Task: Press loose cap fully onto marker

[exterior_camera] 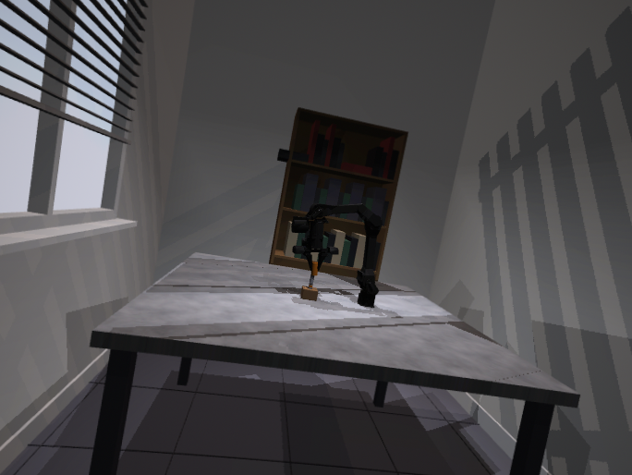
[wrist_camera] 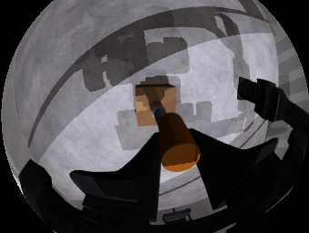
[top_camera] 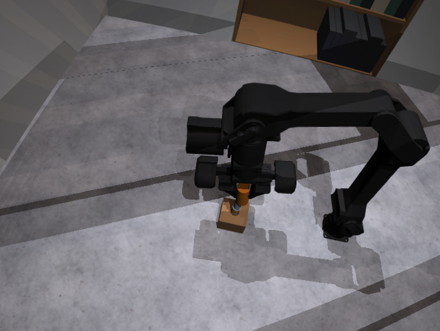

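Right now my gripper tip is 10 mm below the orange cap. The rest, counted from my gripper tip: brown holder block 100 mm below.
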